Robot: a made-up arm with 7 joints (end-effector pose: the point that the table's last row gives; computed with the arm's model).
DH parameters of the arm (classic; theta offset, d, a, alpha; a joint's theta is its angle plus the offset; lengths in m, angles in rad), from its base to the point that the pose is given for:
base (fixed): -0.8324 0 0.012 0
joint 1: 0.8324 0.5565 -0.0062 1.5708
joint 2: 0 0.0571 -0.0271 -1.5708
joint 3: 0 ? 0.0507 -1.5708
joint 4: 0 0.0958 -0.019 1.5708
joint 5: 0 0.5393 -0.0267 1.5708
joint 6: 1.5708 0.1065 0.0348 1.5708
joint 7: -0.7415 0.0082 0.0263 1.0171
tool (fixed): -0.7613 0.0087 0 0
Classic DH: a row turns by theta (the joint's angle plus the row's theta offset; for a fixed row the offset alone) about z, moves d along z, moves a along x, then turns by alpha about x.
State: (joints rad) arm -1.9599 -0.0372 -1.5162 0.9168 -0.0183 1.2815 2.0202
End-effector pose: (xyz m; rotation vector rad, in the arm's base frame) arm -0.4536 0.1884 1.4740 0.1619 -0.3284 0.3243
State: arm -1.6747 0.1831 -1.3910 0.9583 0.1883 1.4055 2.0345
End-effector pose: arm -0.5014 0.1986 1.4203 -0.1078 -0.0367 0.8749
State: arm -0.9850 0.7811 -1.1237 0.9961 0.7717 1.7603 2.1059
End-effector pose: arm -0.6935 0.0639 1.2162 -1.4713 0.5586 1.7576
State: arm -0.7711 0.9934 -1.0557 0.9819 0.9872 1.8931 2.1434
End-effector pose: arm -0.7452 -0.0195 1.1350 -2.1470 0.6283 1.7048
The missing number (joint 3, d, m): 0.4998
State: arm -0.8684 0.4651 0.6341 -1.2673 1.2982 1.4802 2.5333
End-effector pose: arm -0.6878 0.3115 1.0557 0.8232 -1.1734 0.0470
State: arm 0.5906 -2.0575 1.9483 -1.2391 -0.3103 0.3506 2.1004
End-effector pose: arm 0.6807 -0.2162 0.1064 -0.9640 2.0370 -1.1597
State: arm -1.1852 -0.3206 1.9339 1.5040 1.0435 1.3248 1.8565
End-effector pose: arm 0.4790 0.2451 1.0845 -0.4870 0.8168 -0.9962
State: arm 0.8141 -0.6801 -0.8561 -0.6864 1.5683 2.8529 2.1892
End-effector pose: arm 0.2803 0.4346 1.3709 1.6877 0.6939 -0.3969
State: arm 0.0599 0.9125 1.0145 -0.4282 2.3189 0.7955 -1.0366
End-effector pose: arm -0.9360 -0.1618 1.0333 -3.0346 0.4065 0.3870
